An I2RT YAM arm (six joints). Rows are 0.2 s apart.
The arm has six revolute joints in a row. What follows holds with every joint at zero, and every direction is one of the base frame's.
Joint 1 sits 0.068 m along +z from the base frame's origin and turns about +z.
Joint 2 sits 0.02 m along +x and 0.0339 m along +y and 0.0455 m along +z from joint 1 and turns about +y.
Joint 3 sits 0.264 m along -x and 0.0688 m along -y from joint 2 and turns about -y.
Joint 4 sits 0.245 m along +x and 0.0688 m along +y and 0.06 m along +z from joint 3 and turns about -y.
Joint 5 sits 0.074 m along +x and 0.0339 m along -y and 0.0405 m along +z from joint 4 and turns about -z.
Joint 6 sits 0.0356 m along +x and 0.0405 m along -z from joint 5 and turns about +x.
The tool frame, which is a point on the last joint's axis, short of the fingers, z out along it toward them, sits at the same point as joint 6; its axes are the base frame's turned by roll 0, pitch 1.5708 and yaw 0 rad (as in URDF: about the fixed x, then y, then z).
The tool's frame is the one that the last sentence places.
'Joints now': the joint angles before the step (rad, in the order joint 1, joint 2, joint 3, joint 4, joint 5, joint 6). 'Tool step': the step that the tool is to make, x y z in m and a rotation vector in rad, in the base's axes. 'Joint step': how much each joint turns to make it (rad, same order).
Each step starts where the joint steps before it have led.
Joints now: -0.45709 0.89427 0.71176 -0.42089 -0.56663 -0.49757
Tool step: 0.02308 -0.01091 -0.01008 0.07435 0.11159 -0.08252
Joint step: 0.01071 0.13970 0.04921 -0.00050 0.06328 0.08225
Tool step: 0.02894 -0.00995 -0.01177 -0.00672 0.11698 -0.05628
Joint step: 0.02683 0.16172 0.07412 -0.00829 0.09848 0.01722
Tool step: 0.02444 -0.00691 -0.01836 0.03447 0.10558 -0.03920
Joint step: 0.01892 0.14454 0.05449 -0.00604 0.04663 0.03897
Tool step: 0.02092 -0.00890 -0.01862 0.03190 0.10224 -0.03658
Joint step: 0.00350 0.13631 0.06305 -0.02405 0.03208 0.02772
